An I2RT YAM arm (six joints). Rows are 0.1 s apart.
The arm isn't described. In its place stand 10 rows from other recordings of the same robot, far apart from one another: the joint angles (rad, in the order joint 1, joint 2, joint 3, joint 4, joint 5, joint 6), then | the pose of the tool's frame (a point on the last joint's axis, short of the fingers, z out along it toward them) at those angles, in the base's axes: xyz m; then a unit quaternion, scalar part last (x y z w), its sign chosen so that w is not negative.
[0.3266, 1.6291, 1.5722, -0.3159, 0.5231, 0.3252] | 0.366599, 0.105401, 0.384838, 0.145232, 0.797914, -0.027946, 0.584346
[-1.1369, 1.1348, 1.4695, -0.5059, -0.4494, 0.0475] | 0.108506, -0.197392, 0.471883, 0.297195, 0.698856, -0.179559, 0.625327
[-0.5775, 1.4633, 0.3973, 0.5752, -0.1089, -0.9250] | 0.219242, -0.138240, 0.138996, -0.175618, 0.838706, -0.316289, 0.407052
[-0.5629, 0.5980, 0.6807, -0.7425, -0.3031, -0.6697] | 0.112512, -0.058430, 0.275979, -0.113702, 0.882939, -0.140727, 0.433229
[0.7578, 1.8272, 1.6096, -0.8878, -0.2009, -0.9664] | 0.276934, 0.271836, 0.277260, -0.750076, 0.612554, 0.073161, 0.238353
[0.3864, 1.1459, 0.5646, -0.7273, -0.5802, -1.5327] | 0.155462, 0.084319, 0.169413, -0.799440, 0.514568, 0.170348, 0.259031
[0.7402, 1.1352, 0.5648, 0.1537, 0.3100, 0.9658] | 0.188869, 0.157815, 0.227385, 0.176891, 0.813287, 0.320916, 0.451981
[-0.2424, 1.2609, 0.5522, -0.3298, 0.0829, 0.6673] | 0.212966, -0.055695, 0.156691, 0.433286, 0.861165, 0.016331, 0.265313
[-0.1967, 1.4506, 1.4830, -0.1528, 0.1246, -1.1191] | 0.332386, -0.070748, 0.430371, -0.295414, 0.687255, -0.441651, 0.495334
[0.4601, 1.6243, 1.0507, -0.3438, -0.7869, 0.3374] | 0.286933, 0.170334, 0.215854, -0.176433, 0.865551, 0.449694, 0.132164
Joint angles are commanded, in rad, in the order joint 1, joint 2, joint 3, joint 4, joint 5, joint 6. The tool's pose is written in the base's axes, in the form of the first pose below.
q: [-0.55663 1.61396 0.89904 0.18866 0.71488 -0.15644]
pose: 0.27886, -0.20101, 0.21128, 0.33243, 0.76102, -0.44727, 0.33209
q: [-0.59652 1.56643 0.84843 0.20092 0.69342 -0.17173]
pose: 0.26102, -0.20475, 0.21139, 0.33839, 0.75867, -0.44954, 0.32837
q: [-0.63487 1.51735 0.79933 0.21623 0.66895 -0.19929]
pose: 0.24394, -0.20711, 0.21210, 0.33891, 0.75750, -0.45319, 0.32550
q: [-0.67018 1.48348 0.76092 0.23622 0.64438 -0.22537]
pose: 0.23046, -0.20994, 0.21159, 0.33859, 0.75643, -0.45642, 0.32380
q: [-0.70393 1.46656 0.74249 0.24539 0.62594 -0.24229]
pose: 0.22061, -0.21466, 0.21134, 0.34166, 0.75492, -0.45935, 0.31993
